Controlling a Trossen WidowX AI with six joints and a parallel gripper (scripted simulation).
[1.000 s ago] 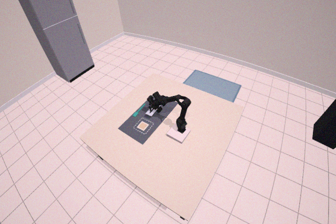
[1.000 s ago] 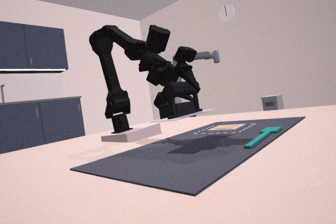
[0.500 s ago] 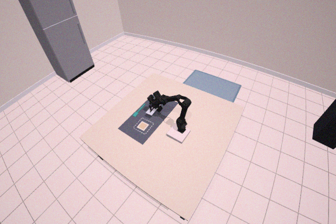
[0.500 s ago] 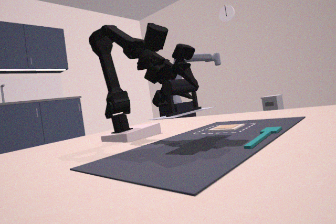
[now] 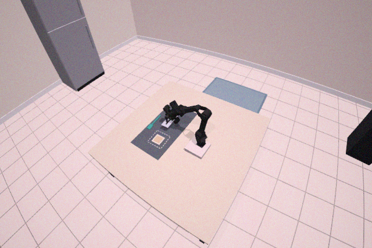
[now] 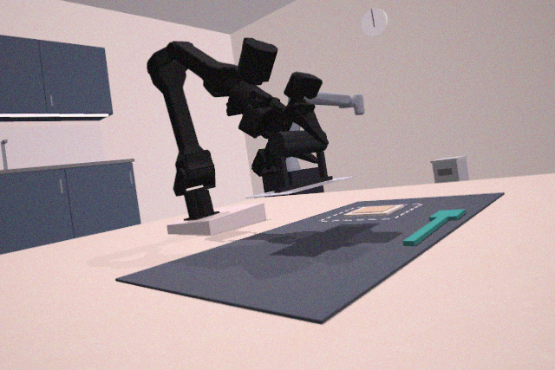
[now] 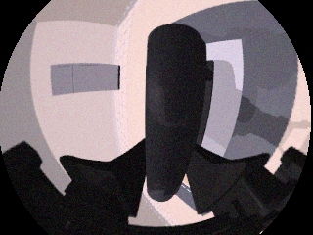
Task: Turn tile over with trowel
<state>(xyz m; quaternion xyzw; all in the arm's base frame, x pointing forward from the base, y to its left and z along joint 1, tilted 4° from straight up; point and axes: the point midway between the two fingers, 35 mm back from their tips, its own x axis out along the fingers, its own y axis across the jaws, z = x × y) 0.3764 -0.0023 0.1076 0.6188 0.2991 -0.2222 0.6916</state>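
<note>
My gripper tip is 30 mm past the trowel and 10 mm above it. Also, from my gripper tip: teal t-shaped tool 140 mm ahead, 70 mm to the left, 130 mm below; dark mat 40 mm to the left, 150 mm below; white tile 50 mm behind, 190 mm to the left, 130 mm below.
</note>
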